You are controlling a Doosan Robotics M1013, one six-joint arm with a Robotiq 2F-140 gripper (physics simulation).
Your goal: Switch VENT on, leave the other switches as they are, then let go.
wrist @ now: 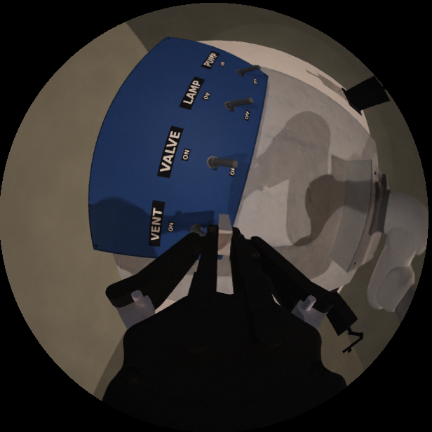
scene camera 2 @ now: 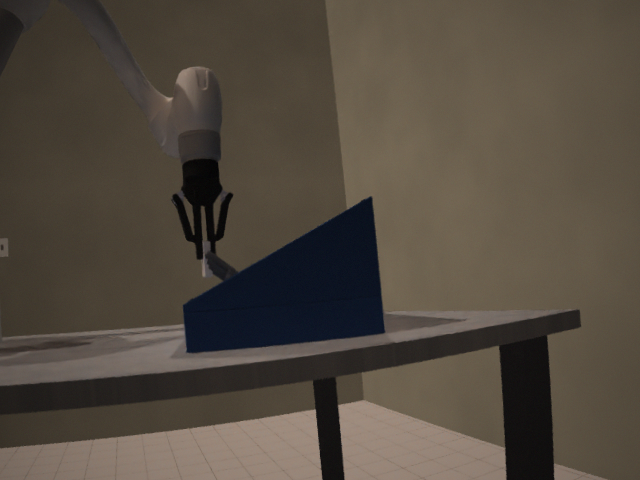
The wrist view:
my gripper: 222, 222
blue sloped switch panel: 152, 182
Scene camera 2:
my gripper: 207, 276
blue sloped switch panel: 325, 285
